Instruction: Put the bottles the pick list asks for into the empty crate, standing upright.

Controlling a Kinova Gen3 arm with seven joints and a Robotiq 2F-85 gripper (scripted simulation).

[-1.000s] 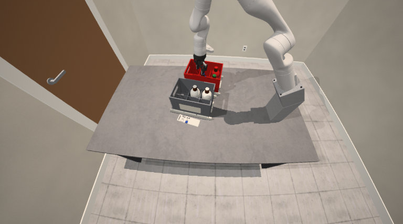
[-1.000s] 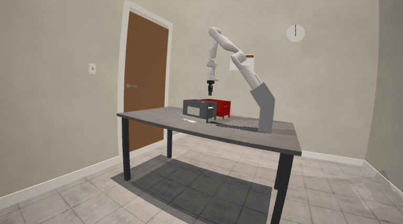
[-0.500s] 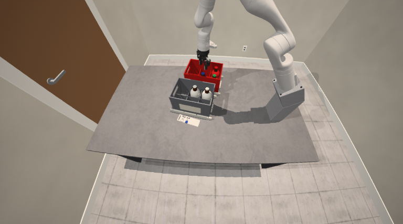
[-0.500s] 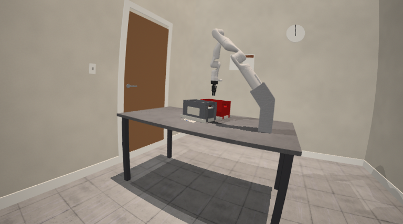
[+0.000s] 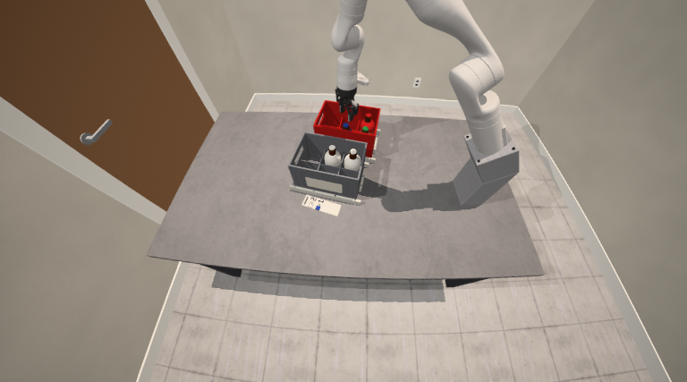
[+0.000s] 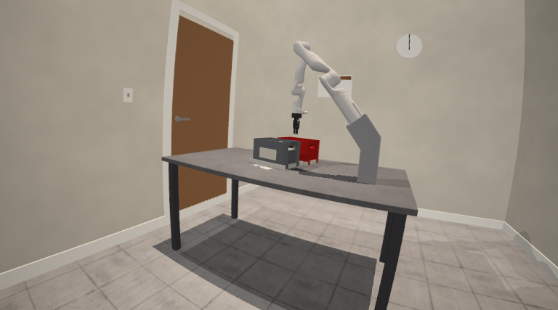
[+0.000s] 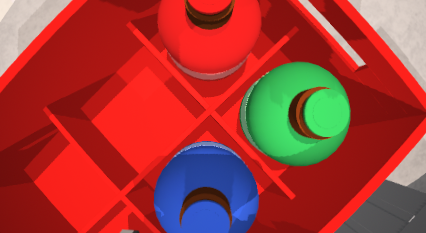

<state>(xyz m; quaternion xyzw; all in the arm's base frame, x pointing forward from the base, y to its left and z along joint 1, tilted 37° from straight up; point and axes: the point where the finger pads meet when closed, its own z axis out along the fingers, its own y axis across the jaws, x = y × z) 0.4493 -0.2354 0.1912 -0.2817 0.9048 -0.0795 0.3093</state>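
Right now my hand is 14 cm above the blue-label bottle. Also, from my hand: red crate (14 cm below, 4 cm to the right, 1 cm behind); then green-label bottle (14 cm below, 9 cm behind, 2 cm to the left); then red-label bottle (14 cm below, 10 cm behind, 7 cm to the right).
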